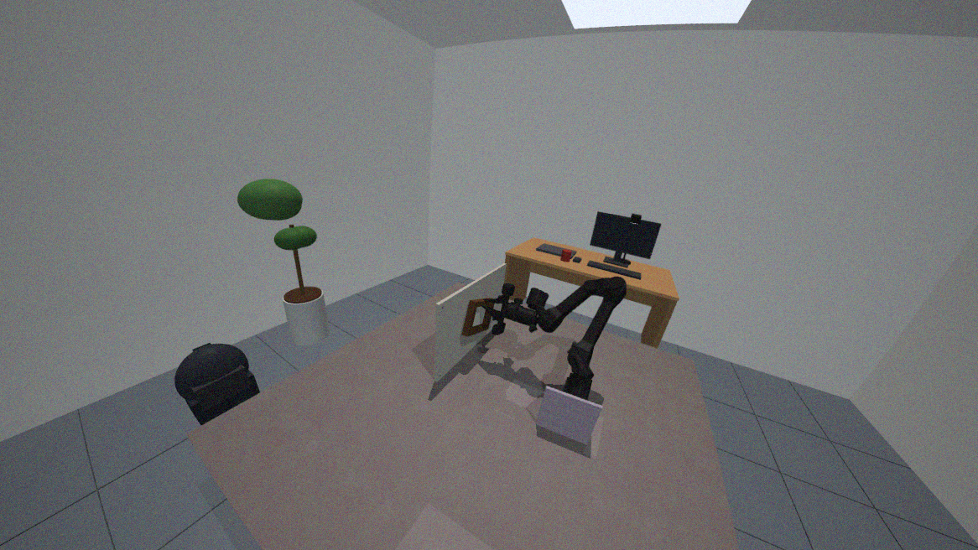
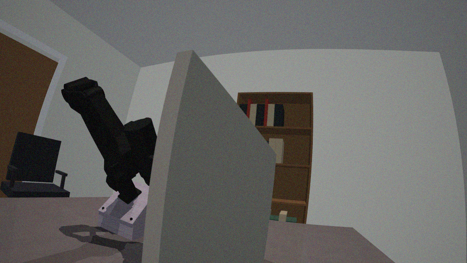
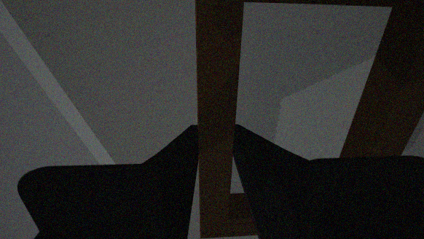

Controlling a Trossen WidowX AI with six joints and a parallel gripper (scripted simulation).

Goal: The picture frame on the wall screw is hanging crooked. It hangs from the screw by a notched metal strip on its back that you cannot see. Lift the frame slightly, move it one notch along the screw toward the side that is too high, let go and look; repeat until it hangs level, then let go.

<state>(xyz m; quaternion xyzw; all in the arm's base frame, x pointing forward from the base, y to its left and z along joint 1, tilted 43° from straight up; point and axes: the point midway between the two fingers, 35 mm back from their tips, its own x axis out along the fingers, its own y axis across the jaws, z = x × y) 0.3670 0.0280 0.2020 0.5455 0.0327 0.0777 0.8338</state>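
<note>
Right now the brown wooden picture frame is 5 cm below my gripper tip, 2 cm to the left of it and 1 cm ahead of it. The rest, counted from my gripper tip: wall panel 7 cm below, 2 cm ahead.
</note>
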